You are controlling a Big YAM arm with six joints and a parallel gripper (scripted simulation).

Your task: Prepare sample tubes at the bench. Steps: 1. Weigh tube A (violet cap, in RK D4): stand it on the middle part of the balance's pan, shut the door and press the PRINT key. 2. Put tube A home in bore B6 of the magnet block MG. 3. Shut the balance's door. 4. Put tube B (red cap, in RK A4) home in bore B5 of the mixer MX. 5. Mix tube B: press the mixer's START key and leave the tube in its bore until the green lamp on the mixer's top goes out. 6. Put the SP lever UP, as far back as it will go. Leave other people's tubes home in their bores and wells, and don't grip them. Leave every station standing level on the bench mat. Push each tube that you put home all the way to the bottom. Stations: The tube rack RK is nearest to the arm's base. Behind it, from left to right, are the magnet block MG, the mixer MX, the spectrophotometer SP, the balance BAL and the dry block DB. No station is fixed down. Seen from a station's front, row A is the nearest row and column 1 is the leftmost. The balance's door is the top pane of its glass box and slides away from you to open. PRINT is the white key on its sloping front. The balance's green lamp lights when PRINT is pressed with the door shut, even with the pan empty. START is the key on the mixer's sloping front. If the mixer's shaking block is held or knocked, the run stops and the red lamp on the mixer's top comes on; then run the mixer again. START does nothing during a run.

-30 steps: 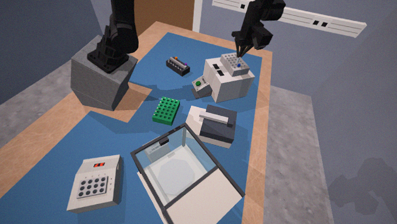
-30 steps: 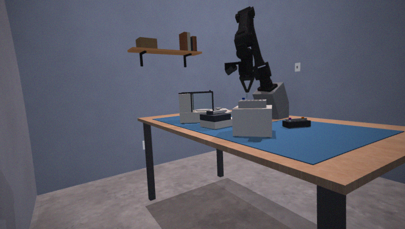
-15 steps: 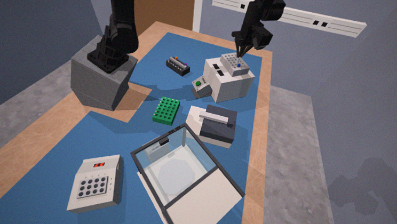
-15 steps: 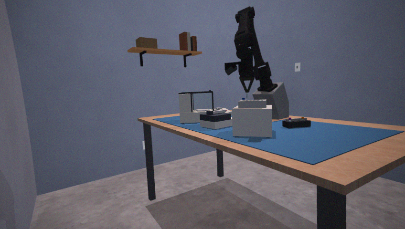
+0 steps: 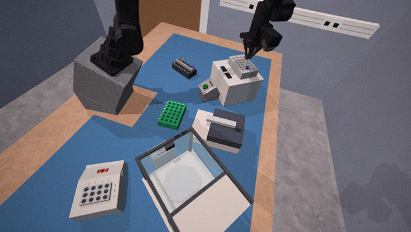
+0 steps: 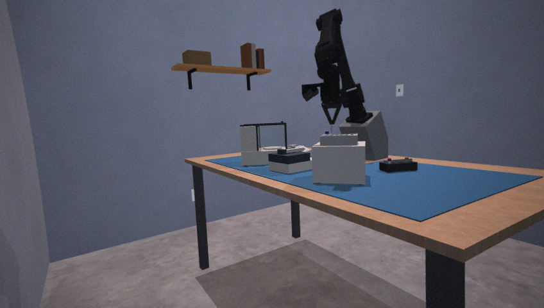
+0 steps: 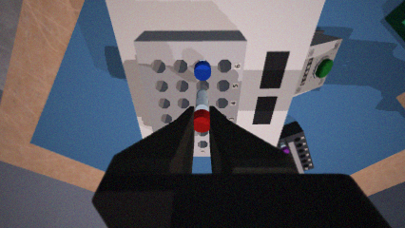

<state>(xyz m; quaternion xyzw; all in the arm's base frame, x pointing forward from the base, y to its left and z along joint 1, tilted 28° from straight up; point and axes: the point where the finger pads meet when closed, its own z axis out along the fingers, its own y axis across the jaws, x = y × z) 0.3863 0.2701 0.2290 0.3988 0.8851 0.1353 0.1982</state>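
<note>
Now: the blue-capped tube 6 cm below my hand, 1 cm to the right of it and 1 cm ahead of it. Also, from my hand: SP lever: 27 cm to the right, 13 cm below, 1 cm behind; grey shaking block: 6 cm below, 2 cm to the left, 1 cm behind; green start key: 15 cm below, 14 cm behind, 10 cm to the right.
</note>
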